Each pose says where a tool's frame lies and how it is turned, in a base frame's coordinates. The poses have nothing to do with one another.
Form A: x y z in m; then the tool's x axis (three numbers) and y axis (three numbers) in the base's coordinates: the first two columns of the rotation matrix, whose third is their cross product.
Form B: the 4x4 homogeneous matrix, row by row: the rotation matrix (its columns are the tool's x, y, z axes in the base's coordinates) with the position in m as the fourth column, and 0 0 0 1 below. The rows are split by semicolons. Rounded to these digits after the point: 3 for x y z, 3 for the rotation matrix.
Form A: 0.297 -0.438 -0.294 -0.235 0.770 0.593 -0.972 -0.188 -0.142
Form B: -0.235 -0.972 0.002 0.297; 0.770 -0.188 -0.610 -0.438; 0.593 -0.142 0.793 -0.294; 0 0 0 1
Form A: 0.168 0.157 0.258 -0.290 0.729 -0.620 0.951 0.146 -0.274
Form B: -0.290 0.951 -0.109 0.168; 0.729 0.146 -0.669 0.157; -0.620 -0.274 -0.736 0.258; 0 0 0 1
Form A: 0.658 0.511 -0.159 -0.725 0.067 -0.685 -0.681 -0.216 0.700
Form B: -0.725 -0.681 -0.101 0.658; 0.067 -0.216 0.974 0.511; -0.685 0.700 0.202 -0.159; 0 0 0 1
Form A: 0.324 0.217 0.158 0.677 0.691 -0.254 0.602 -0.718 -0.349
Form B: 0.677 0.602 -0.424 0.324; 0.691 -0.718 0.083 0.217; -0.254 -0.349 -0.902 0.158; 0 0 0 1
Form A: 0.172 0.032 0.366 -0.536 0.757 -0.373 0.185 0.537 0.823
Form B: -0.536 0.185 0.823 0.172; 0.757 0.537 0.372 0.032; -0.373 0.823 -0.428 0.366; 0 0 0 1
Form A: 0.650 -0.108 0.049 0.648 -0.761 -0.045 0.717 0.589 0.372
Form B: 0.648 0.717 -0.257 0.650; -0.761 0.589 -0.273 -0.108; -0.045 0.372 0.927 0.049; 0 0 0 1
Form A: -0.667 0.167 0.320 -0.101 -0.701 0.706 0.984 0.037 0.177
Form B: -0.101 0.984 -0.150 -0.667; -0.701 0.037 0.713 0.167; 0.706 0.177 0.686 0.320; 0 0 0 1
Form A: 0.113 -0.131 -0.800 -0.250 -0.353 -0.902 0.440 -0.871 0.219
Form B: -0.250 0.440 -0.863 0.113; -0.353 -0.871 -0.342 -0.131; -0.902 0.219 0.373 -0.800; 0 0 0 1
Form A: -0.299 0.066 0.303 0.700 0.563 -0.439 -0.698 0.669 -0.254
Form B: 0.700 -0.698 0.151 -0.299; 0.563 0.669 0.484 0.066; -0.439 -0.254 0.861 0.303; 0 0 0 1
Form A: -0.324 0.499 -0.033 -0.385 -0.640 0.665 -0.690 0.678 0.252
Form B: -0.385 -0.690 -0.612 -0.324; -0.640 0.678 -0.362 0.499; 0.665 0.252 -0.703 -0.033; 0 0 0 1
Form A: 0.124 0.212 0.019 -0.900 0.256 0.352 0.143 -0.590 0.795
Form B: -0.900 0.143 0.411 0.124; 0.256 -0.590 0.766 0.212; 0.352 0.795 0.494 0.019; 0 0 0 1
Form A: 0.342 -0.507 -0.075 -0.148 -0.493 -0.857 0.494 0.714 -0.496
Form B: -0.148 0.494 0.856 0.342; -0.493 0.714 -0.497 -0.507; -0.857 -0.496 0.138 -0.075; 0 0 0 1
